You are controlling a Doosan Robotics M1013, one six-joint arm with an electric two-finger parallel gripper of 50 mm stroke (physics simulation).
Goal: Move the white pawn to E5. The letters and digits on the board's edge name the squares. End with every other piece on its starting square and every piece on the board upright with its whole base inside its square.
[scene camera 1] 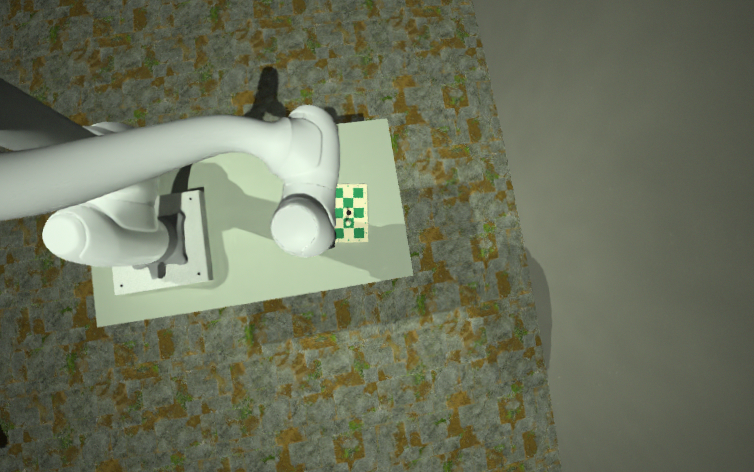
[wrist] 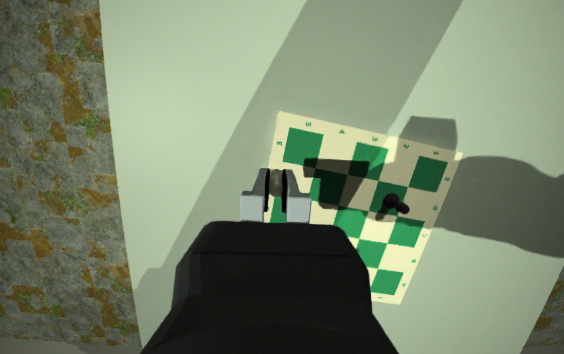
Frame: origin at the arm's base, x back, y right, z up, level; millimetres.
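Seen in the pictures: gripper, between the fingertips: (wrist: 275, 181); arm's base, origin of its link: (scene camera 1: 160, 240).
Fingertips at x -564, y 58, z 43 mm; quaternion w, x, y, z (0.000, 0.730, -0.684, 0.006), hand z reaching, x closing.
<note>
Pixels of each thing's top centre, then the offset from my fingertips to it. "pt": a spot on its surface instead. Level surfaces: height alone.
- white pawn, centre of its top: (wrist: 275, 191) dy +0, dx +0, dz +25 mm
- board, centre of its top: (wrist: 349, 222) (scene camera 1: 338, 213) dy -97, dx -60, dz -66 mm
- Square E5, a spot on its surface: (wrist: 303, 146) pt dy -28, dx +25, dz -66 mm
- white piece, centre of its top: (scene camera 1: 347, 221) dy -56, dx -93, dz -22 mm
- pale green table top, height of its surface: dz -72 mm
The white pawn (wrist: 276, 183) is held between the two fingertips of my gripper (wrist: 275, 181), which is shut on it above the board (scene camera 1: 365, 217) (wrist: 325, 128), on the 5 side. The arm hides the gripper and pawn in scene camera 1. Square E5 (wrist: 303, 146) is green, with no piece on it, up and right of the fingertips in the wrist view. A black piece (wrist: 392, 201) stands on D2. In scene camera 1, another black piece (scene camera 1: 348, 212) and a white piece (scene camera 1: 348, 222) stand on the board; the gripper body hides them in the wrist view.
The board lies on a pale green table top (scene camera 1: 267, 267) (wrist: 175, 90). The white arm (scene camera 1: 303, 225) covers the left part of the board in scene camera 1. The robot's base plate (scene camera 1: 194, 244) is at the left. The arm's shadow falls across part of the board.
</note>
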